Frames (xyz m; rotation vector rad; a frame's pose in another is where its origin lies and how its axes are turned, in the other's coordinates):
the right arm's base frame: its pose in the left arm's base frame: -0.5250 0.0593 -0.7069 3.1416 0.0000 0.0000
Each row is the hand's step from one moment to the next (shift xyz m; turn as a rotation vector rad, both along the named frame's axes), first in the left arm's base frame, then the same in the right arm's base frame.
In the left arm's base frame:
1: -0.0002 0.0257 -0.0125 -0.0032 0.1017 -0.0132
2: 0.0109 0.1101 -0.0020 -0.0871 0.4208 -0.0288
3: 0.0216 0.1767 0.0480 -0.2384 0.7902 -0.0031
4: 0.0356 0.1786 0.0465 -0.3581 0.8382 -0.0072
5: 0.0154 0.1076 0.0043 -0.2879 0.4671 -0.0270
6: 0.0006 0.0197 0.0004 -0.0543 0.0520 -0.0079
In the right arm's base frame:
1: -0.0002 -0.0257 0.0125 -0.0032 -0.1017 0.0132
2: 0.0109 -0.1101 0.0020 -0.0871 -0.4208 0.0288
3: 0.0216 -0.1767 -0.0480 -0.2384 -0.7902 0.0031
4: 0.0356 -0.1786 -0.0465 -0.3581 -0.8382 0.0072
5: 0.0154 -0.1076 -0.0043 -0.2879 -0.4671 0.0270
6: 0.0006 -0.0197 -0.0004 -0.0543 -0.0520 0.0079

